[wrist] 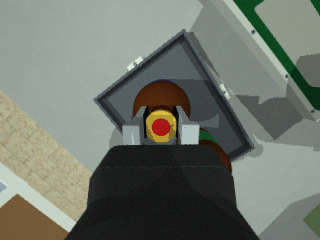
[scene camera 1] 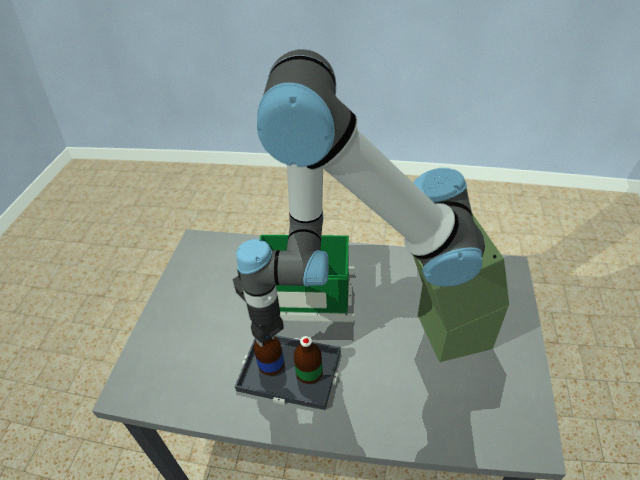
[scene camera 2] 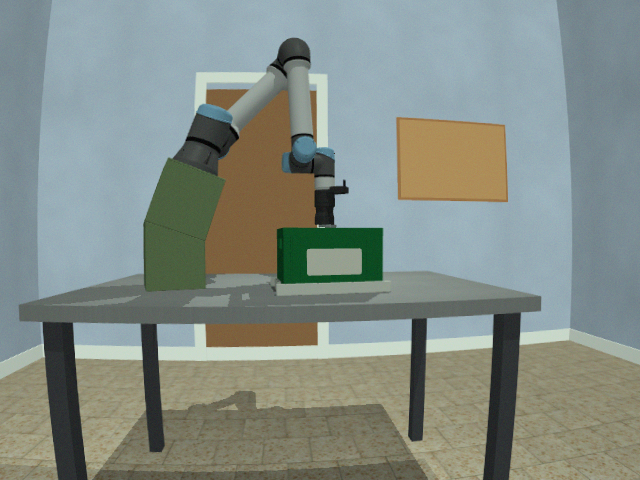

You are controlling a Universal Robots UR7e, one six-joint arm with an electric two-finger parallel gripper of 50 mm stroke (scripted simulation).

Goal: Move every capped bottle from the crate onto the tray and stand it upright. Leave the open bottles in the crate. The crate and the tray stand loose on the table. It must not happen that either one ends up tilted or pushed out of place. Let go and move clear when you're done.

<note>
In view: the gripper [scene camera 1: 265, 340], a green crate [scene camera 2: 304, 255] and a dark grey tray [scene camera 1: 315, 395].
The green crate also shows in scene camera 1 [scene camera 1: 332, 297]. The dark grey tray also shows in the wrist view [wrist: 178, 60]. The gripper also shows in the wrist view [wrist: 161, 115].
</note>
